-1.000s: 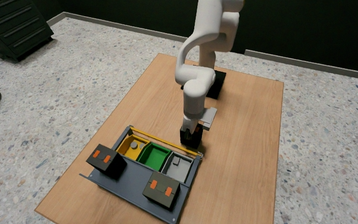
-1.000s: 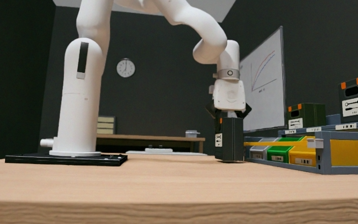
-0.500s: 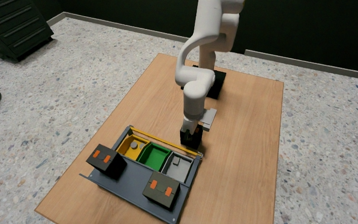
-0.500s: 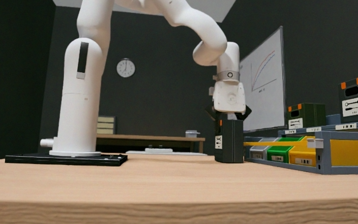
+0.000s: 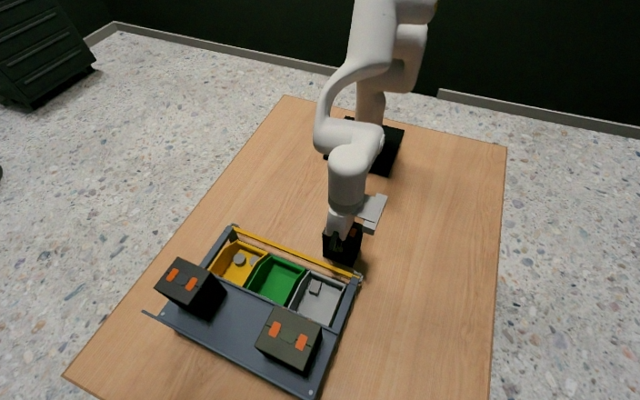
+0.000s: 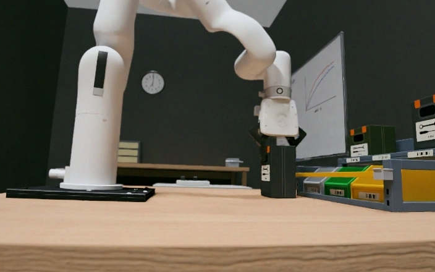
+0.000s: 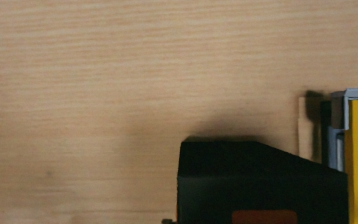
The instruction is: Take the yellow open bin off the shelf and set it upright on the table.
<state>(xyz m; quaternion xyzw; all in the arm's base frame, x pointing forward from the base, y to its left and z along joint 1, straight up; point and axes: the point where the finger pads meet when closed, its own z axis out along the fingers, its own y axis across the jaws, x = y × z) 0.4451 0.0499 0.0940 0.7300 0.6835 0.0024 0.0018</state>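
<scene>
My gripper is now 40 mm above the dark box. Round my hand: thin yellow strip: 120 mm to the right, 70 mm ahead, 50 mm below; green bin: 180 mm ahead, 120 mm to the right, 60 mm below; grey bin: 180 mm ahead, 60 mm below, 10 mm to the right.
</scene>
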